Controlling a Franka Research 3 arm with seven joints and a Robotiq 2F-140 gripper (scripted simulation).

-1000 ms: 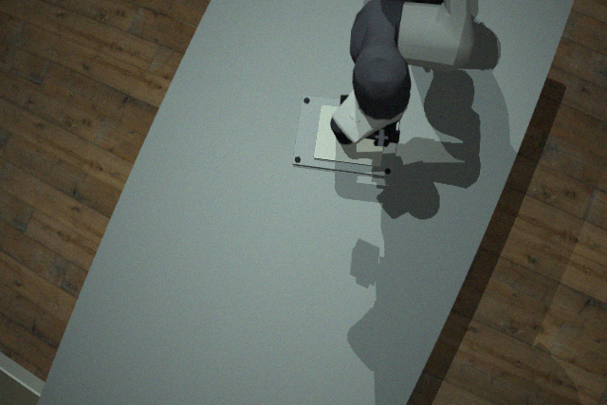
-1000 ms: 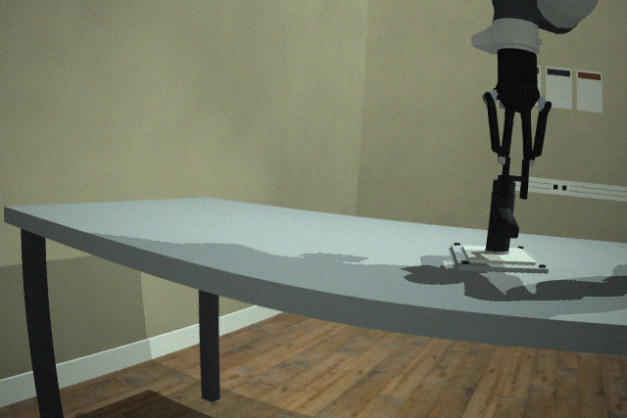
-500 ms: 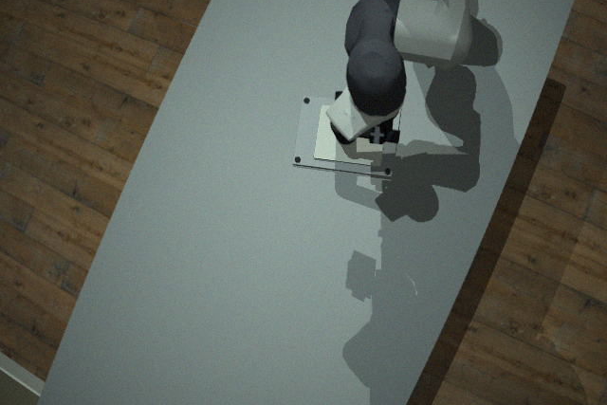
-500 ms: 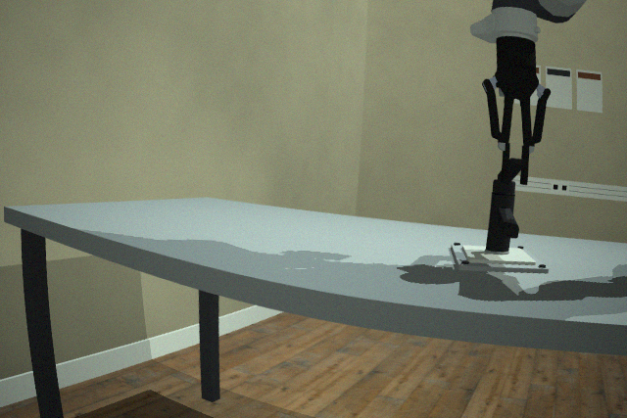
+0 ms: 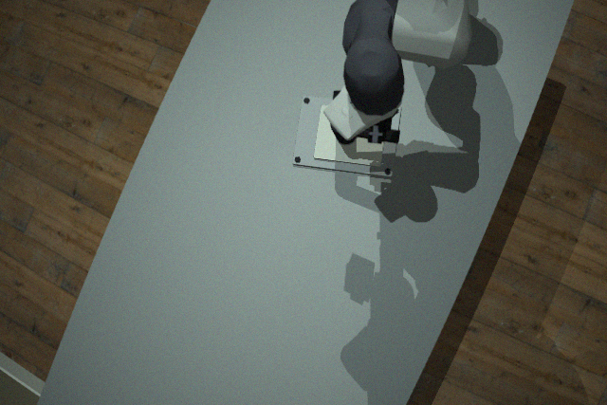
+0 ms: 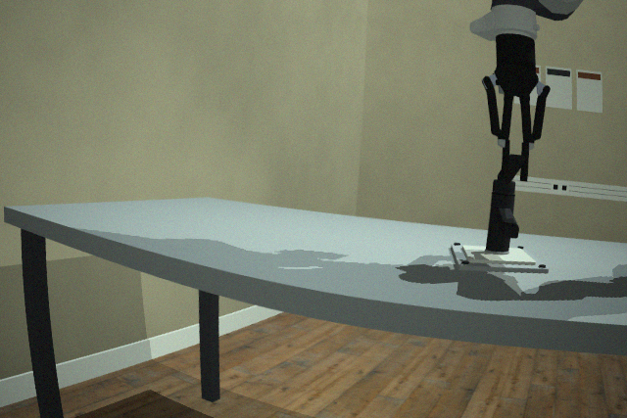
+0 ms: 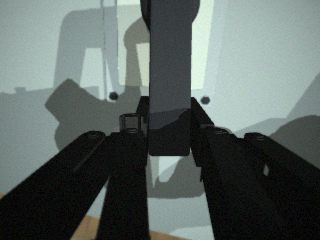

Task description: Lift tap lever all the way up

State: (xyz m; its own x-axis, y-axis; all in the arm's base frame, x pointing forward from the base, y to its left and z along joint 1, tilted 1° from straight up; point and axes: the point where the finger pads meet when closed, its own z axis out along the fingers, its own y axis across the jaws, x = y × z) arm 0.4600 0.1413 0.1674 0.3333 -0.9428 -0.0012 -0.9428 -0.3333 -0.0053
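The lever lies 3 cm to the right of my hand, 1 cm below it and 1 cm ahead of it. Round my hand: tap (6 cm to the right, 6 cm below, 2 cm ahead).
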